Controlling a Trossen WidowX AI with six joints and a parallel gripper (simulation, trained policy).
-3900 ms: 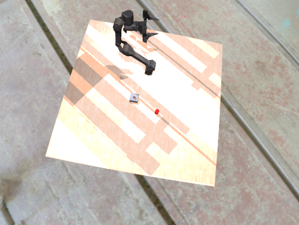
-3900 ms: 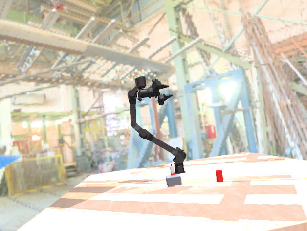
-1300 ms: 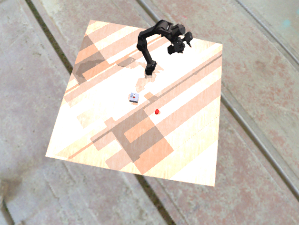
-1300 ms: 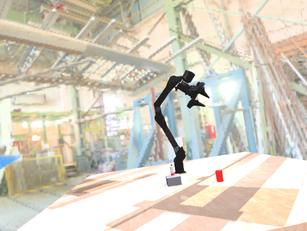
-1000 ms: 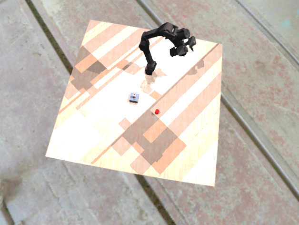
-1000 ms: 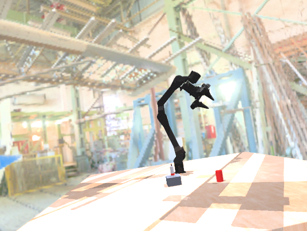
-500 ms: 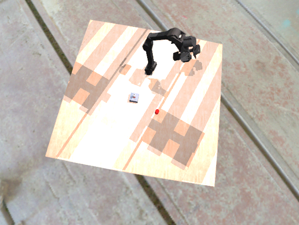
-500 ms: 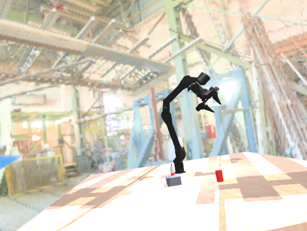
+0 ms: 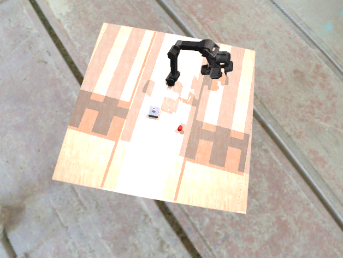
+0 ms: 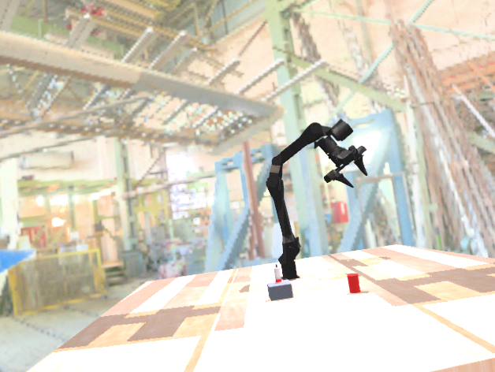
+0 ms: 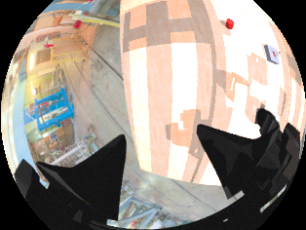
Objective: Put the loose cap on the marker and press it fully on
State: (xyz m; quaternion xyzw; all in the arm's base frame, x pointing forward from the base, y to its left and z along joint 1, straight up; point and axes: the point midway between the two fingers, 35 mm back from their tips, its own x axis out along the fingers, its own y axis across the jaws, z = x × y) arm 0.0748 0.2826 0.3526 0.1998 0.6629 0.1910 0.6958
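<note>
Right now my gripper tip is 300 mm above the red cap, 280 mm short of it and 180 mm to the left of it. Round my gripper tip: grey holder block 380 mm to the right, 300 mm below, 190 mm ahead.
</note>
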